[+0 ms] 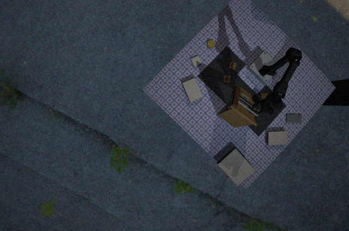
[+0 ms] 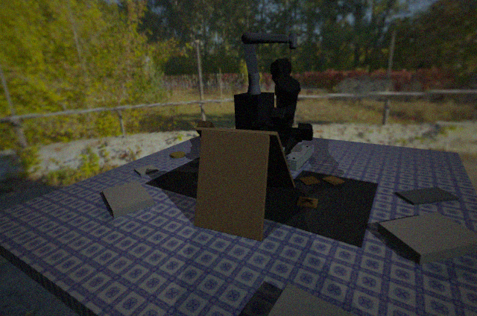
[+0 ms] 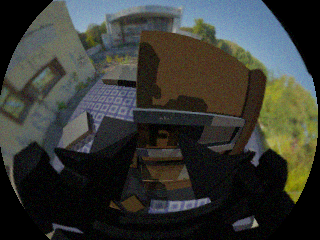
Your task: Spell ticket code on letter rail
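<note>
Now: gripper tip 40 mm short of the brown letter board, 70 mm to the left of it and 70 mm above it. The rest, counted from my gripper tip: letter tile marked g: 40 mm behind, 320 mm to the right, 170 mm below; letter tile marked f: right at my gripper tip; dark mat: 120 mm behind, 160 mm to the right, 170 mm below.
</note>
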